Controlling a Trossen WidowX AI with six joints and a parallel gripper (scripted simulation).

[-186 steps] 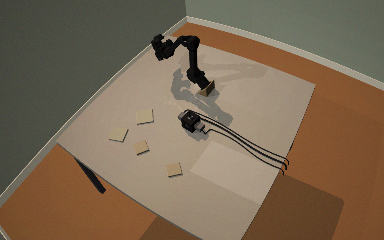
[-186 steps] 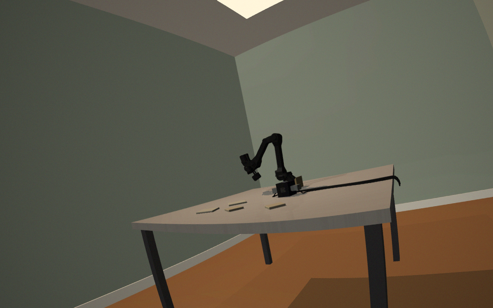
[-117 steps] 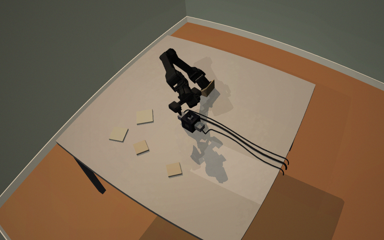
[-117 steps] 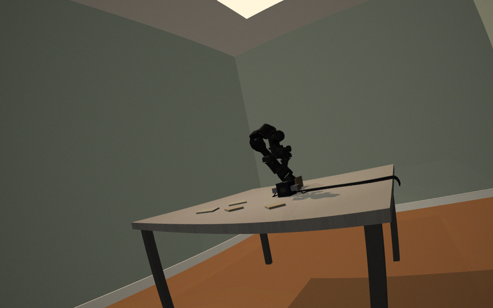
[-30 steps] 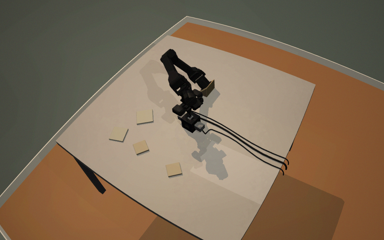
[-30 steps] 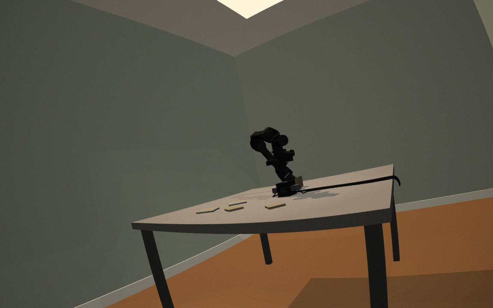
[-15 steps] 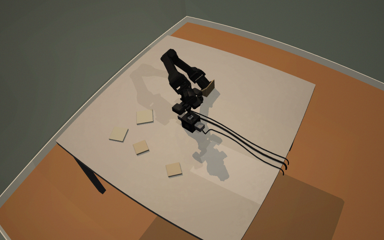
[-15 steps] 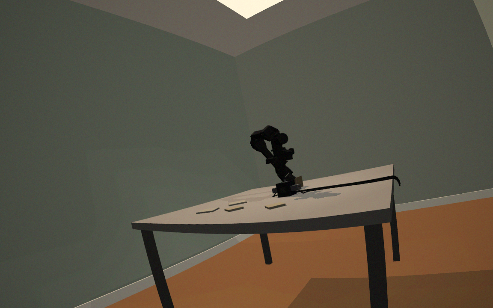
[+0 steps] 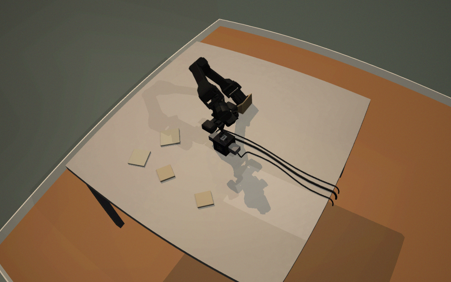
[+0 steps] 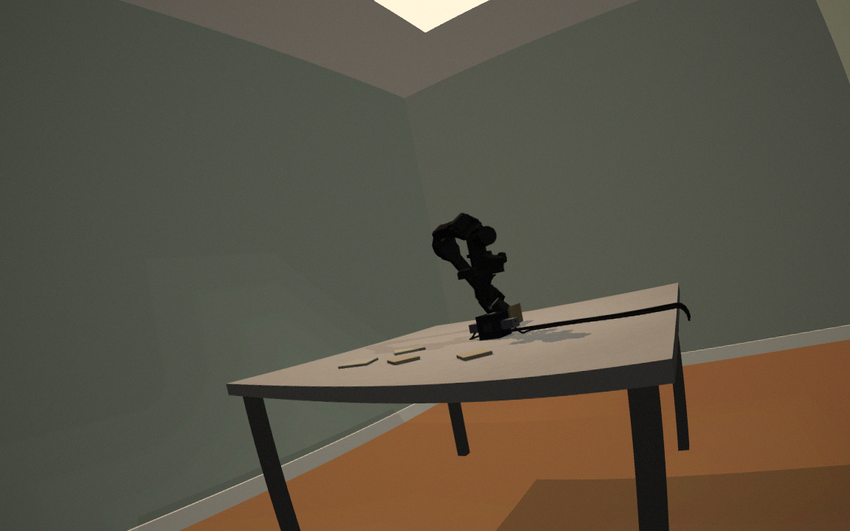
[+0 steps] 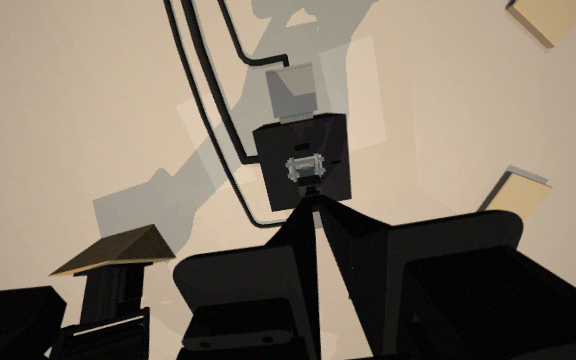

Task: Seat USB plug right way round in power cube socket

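The socket is 6 cm below my gripper tip and 1 cm to the left of it. From my gripper tip the other things lie so: dark USB plug (2 cm below).
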